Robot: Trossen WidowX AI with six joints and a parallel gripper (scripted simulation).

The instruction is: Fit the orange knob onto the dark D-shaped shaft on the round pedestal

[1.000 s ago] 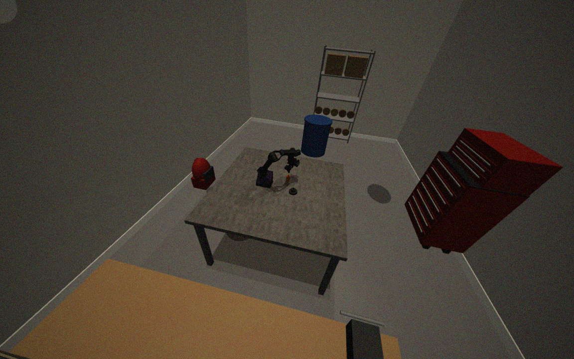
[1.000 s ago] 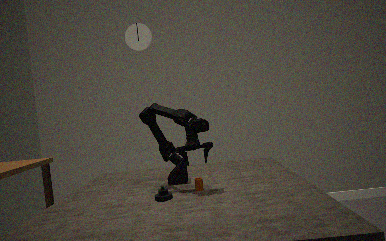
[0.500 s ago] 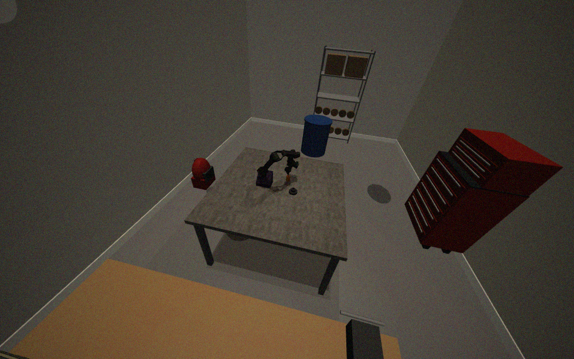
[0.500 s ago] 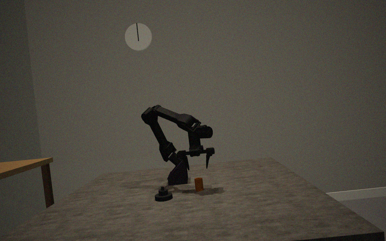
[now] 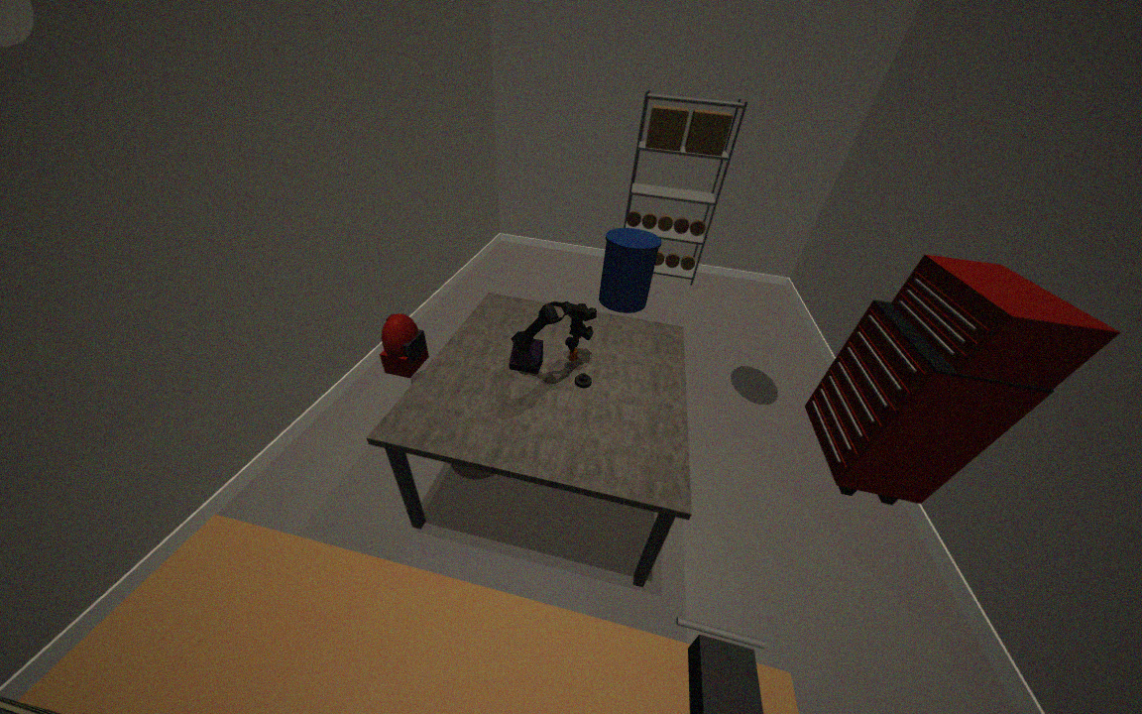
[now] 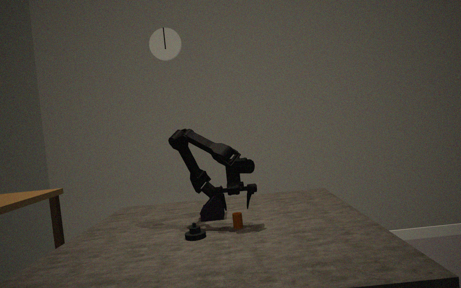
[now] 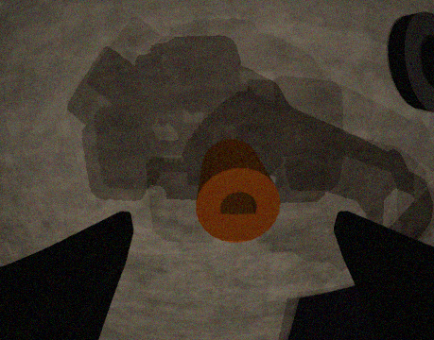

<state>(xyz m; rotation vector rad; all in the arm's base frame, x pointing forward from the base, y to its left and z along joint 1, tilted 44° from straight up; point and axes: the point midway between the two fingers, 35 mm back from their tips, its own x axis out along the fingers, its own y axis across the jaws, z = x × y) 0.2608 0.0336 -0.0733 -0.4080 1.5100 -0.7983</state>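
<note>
Now: the orange knob 5 cm below my gripper tip. Round my gripper tip: dark round pedestal (18 cm to the right, 6 cm ahead, 5 cm below).
</note>
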